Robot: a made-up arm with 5 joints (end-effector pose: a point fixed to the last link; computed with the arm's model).
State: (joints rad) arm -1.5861 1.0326 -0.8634 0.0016 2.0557
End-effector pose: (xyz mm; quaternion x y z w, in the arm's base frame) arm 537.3 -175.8 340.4 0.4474 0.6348 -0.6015 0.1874
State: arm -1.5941 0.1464 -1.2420 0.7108 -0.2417
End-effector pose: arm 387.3 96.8 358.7 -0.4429 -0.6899 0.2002 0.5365
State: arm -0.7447 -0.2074 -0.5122 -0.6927 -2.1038
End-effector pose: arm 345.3 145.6 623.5 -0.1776 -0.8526 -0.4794 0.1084
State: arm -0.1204 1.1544 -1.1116 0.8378 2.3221
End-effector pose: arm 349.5 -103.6 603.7 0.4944 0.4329 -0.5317 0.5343
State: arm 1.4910 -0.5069 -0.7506 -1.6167 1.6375
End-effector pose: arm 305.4 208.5 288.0 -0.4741 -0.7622 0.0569 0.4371
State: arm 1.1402 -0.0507 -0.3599 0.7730 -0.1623
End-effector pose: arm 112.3 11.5 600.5 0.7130 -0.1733 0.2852 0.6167
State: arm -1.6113 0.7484 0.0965 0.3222 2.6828
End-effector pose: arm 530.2 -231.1 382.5 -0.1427 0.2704 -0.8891 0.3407
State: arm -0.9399 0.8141 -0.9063 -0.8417 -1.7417
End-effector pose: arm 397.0 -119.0 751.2 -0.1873 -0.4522 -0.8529 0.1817
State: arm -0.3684 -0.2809 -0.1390 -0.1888 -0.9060
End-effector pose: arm 414.7 42.2 648.4 0.5794 0.5270 0.1920 0.5913
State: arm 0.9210 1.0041 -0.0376 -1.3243 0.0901
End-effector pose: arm -34.7 193.7 571.3 0.2035 -0.4311 0.2741 0.8352
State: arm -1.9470 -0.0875 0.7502 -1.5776 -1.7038
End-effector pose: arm 393.6 160.4 389.3 0.0267 0.9714 0.2090 0.1092
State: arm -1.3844 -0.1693 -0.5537 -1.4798 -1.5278
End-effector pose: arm 308.9 123.4 605.4 -0.0091 0.8500 0.5266 0.0047
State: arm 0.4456 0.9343 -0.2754 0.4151 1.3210
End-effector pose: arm 140.6 -141.5 626.0 0.9048 -0.0650 -0.2537 0.3359
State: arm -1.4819 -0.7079 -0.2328 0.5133 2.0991
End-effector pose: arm 511.7 -40.5 482.4 0.0240 0.0136 -0.7127 0.7009
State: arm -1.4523 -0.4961 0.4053 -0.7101 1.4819
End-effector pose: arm 426.1 69.1 589.4 0.2569 -0.2035 -0.2609 0.9080
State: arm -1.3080 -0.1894 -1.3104 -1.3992 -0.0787
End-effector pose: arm 397.9 55.3 667.3 0.4147 0.6857 0.5379 0.2617
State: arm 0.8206 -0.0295 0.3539 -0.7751 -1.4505
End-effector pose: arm 223.3 224.5 599.8 0.1557 0.1934 0.0242 0.9684
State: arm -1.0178 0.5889 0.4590 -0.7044 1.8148
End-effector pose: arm 416.6 -137.9 696.9 0.3488 -0.3197 -0.6706 0.5713
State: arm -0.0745 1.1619 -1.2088 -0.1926 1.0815
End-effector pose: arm 280.8 -126.6 708.3 0.8445 0.3200 0.1505 0.4022
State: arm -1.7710 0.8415 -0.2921 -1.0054 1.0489
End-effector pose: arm 589.5 -182.4 435.2 0.7561 0.3936 -0.3505 0.3881
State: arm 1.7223 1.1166 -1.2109 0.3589 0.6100
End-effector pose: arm 94.3 188.5 483.2 0.4670 0.0855 0.3038 0.8260
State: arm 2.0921 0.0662 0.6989 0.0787 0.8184
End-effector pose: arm 117.0 217.4 171.6 0.1081 -0.9303 0.3502 0.0125
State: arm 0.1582 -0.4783 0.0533 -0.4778 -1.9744
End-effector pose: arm 337.1 172.7 574.7 0.2688 0.7285 0.1721 0.6062
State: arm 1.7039 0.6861 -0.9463 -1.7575 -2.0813
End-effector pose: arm 218.4 221.3 154.6 -0.4515 0.5297 -0.2811 0.6607
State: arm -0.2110 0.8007 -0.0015 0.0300 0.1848
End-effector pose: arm 303.4 -203.9 666.6 0.9317 0.0878 0.0453 0.3495
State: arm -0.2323 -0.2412 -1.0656 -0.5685 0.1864
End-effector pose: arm 366.0 105.0 629.0 0.4996 0.4816 0.0608 0.7174
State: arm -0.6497 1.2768 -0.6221 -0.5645 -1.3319
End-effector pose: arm 384.0 -204.2 730.7 -0.4473 -0.3097 -0.8368 0.0615
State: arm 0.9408 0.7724 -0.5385 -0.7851 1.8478
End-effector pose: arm -64.2 151.0 525.6 0.5104 -0.7512 0.0042 0.4184
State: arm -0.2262 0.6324 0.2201 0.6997 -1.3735
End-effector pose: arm 328.2 -208.9 645.8 0.7415 0.0976 0.6608 0.0636
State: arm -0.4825 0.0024 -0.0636 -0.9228 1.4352
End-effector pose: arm 279.6 62.9 710.4 0.3491 -0.4003 -0.2479 0.8102
